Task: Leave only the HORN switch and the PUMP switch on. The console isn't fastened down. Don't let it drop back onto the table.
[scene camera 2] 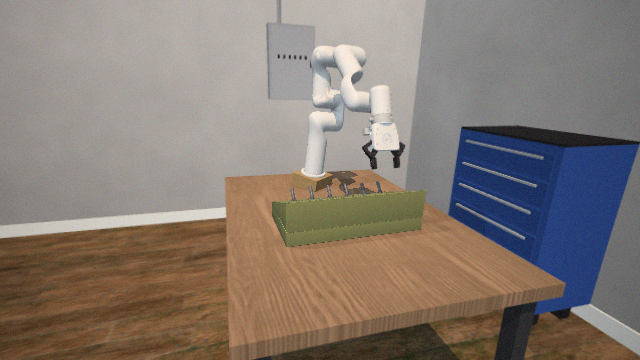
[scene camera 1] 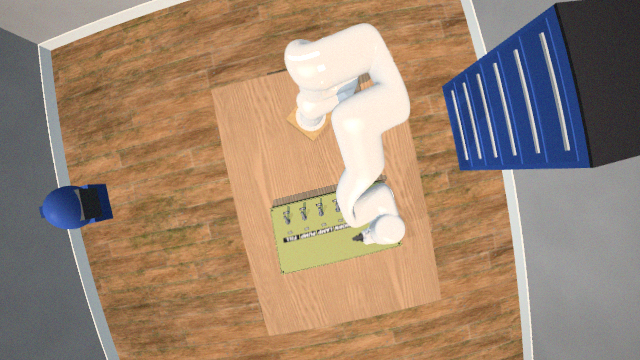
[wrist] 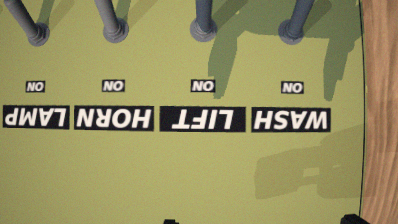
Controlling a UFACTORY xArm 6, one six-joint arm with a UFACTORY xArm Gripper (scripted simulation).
Labels:
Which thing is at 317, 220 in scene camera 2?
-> An olive-green console.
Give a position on an olive-green console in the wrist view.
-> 148, 111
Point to an olive-green console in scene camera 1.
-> At 314, 233

